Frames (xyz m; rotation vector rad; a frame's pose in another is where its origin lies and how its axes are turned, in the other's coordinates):
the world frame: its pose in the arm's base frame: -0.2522 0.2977 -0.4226 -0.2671 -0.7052 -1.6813
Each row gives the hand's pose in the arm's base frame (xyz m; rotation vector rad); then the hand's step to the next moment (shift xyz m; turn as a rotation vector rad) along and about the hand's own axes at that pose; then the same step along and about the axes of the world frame.
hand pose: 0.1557 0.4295 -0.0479 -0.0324 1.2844 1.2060
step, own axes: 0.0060 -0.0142 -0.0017 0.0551 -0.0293 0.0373
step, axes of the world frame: -0.0061 0.0033 -0.0138 -0.0692 0.0170 -0.0146
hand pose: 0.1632 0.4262 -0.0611 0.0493 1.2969 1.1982
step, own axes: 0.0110 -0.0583 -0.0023 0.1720 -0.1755 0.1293
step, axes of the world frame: -0.0160 0.0199 -0.0536 -0.2322 0.1014 -0.1136
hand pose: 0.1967 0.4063 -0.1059 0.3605 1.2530 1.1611
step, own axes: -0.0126 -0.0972 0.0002 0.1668 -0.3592 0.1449
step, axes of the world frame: -0.0056 0.0299 -0.0932 -0.2649 0.1651 -0.2835
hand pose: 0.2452 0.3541 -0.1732 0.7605 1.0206 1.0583
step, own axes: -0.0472 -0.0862 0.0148 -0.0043 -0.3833 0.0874
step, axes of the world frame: 0.0201 0.0224 -0.0947 -0.1076 0.1148 -0.3603
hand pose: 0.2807 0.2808 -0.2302 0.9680 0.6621 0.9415
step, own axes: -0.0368 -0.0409 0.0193 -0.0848 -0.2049 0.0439
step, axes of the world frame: 0.0233 0.0093 -0.0526 0.0127 0.0309 -0.2236
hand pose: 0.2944 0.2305 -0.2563 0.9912 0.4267 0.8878
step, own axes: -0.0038 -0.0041 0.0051 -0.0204 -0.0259 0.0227
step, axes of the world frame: 0.0041 0.0031 -0.0055 0.0182 0.0133 -0.0331
